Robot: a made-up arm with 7 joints.
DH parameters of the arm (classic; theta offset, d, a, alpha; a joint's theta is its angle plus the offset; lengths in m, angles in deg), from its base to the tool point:
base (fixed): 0 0.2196 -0.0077 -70
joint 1: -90 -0.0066 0.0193 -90
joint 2: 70 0.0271 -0.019 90
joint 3: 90 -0.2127 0.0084 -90
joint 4: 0 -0.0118 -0.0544 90
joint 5: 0 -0.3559 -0.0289 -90
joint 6: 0 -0.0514 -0.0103 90
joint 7: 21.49 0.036 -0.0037 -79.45
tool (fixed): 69.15 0.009 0 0
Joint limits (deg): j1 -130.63..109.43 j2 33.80..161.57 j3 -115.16..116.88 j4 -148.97..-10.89 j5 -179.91..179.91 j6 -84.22..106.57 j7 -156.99..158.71
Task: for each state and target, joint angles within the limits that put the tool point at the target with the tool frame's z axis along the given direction. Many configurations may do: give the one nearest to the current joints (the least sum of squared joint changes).
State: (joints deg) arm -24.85 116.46 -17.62 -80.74 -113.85 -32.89 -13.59
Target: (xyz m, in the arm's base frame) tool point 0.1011 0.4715 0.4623 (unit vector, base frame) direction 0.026 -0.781 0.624
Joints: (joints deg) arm -40.72 94.01 21.11 -35.48 -104.62 -5.47 5.37
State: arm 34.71 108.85 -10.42 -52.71 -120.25 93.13 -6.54
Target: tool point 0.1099 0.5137 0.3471 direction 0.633 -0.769 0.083
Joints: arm 2.97 97.90 17.25 -32.35 -88.28 51.23 -8.20
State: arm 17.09 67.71 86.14 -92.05 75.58 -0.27 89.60
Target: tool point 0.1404 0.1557 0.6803 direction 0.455 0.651 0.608
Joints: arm 5.98 113.12 92.56 -82.42 38.38 -36.97 59.63
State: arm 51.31 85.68 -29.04 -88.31 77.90 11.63 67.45
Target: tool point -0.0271 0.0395 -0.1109 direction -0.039 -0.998 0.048
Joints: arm 66.90 57.08 -24.39 -108.85 108.06 -20.62 90.42
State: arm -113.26 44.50 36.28 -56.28 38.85 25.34 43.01
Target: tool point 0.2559 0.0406 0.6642 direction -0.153 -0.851 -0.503
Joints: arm -129.85 34.93 56.29 -24.02 37.92 37.40 71.63
